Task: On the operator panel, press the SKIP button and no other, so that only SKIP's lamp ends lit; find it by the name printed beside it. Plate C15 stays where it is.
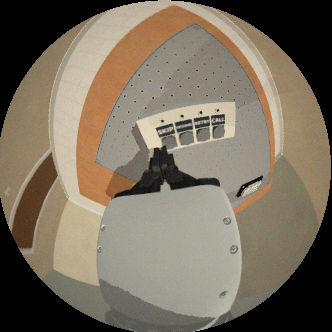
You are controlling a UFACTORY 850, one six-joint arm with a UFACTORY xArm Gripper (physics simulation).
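The cream operator panel [230,122] lies on the grey perforated board, with four round grey buttons in a row, a dark name label above each and a small lamp dot beyond each label. The SKIP button [169,141] is at the left end, under the printed name SKIP [165,131]. The lamp dots all look dark. My gripper [162,154] is shut and empty; its tips appear at the lower edge of the SKIP button and partly cover that edge. Whether they touch it cannot be told. Which object is plate C15 cannot be read.
The other buttons, the second [186,138], RETRY [203,134] and CALL [218,131], stand close to the right of SKIP. A small black-edged object [250,186] with a pale top lies at the lower right of the perforated board [200,65]. An orange border [92,130] surrounds the board.
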